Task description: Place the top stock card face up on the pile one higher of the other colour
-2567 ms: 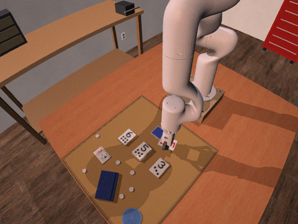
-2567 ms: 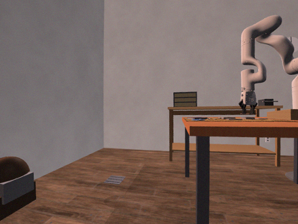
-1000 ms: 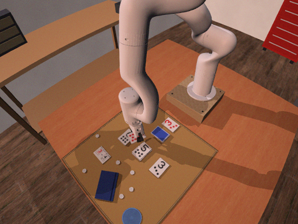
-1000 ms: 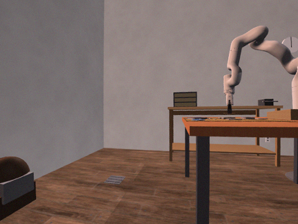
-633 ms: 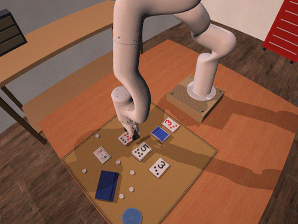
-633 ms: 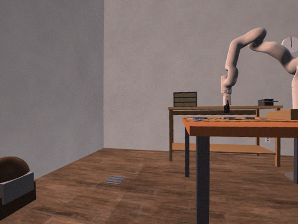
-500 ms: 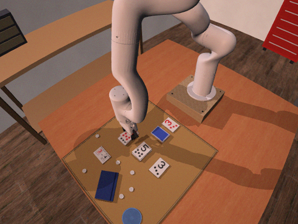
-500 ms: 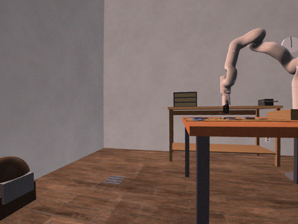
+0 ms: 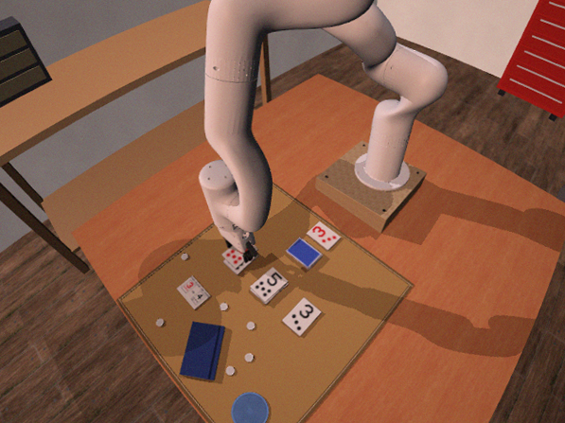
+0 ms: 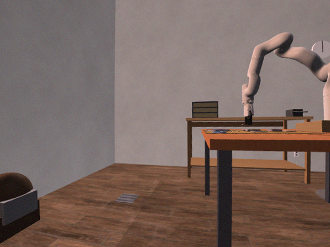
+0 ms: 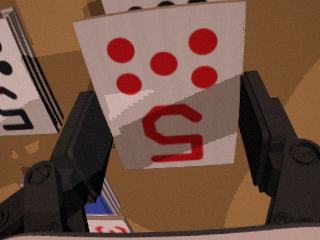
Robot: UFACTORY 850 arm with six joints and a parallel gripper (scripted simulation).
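My gripper is now 10 mm above the red 5 card. The rest, counted from my hand: brown card cloth: 60 mm ahead, 120 mm to the left, 80 mm below; black 6 card: 60 mm below; black 5 card: 20 mm ahead, 120 mm to the left, 50 mm below.
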